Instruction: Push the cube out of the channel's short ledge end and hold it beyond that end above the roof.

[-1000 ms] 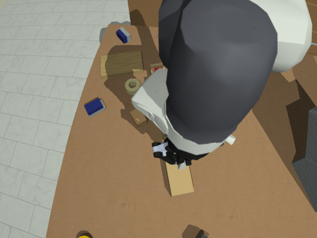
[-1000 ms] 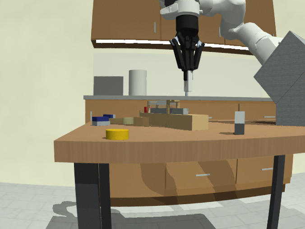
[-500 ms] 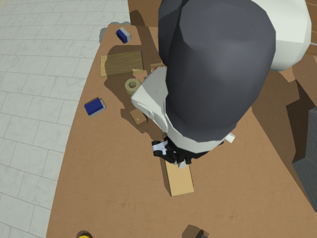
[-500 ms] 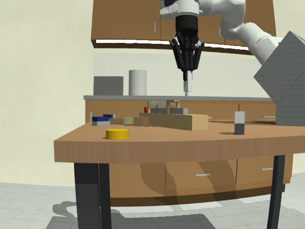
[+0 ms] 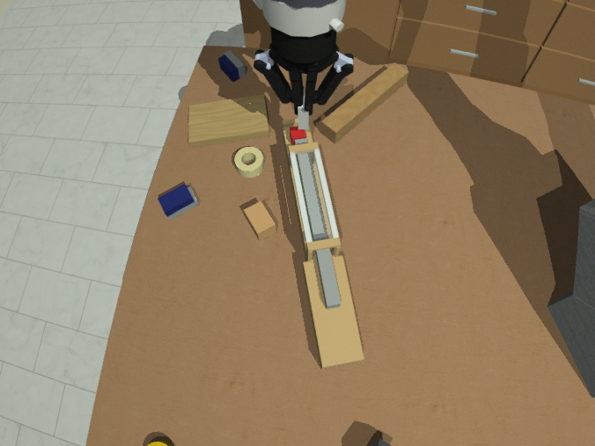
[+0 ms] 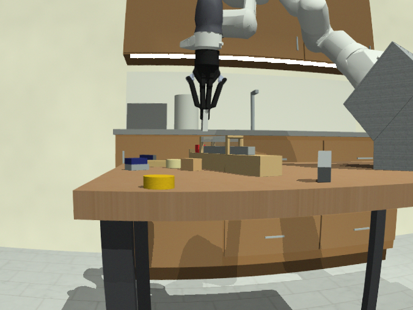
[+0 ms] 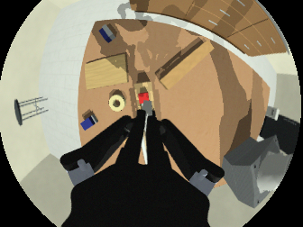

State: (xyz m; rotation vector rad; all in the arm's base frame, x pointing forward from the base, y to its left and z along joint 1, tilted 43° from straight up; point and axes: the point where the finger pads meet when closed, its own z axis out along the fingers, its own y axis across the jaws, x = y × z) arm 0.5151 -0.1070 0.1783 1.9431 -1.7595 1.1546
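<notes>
The red cube lies 9 cm below my hand, 2 cm to the right of it and 1 cm ahead of it. Also, from my hand: tan box 13 cm to the left, 13 cm below, 6 cm ahead; then flat wooden board 15 cm ahead, 13 cm below, 8 cm to the right; then wooden channel 11 cm to the left, 9 cm below, 2 cm behind.
</notes>
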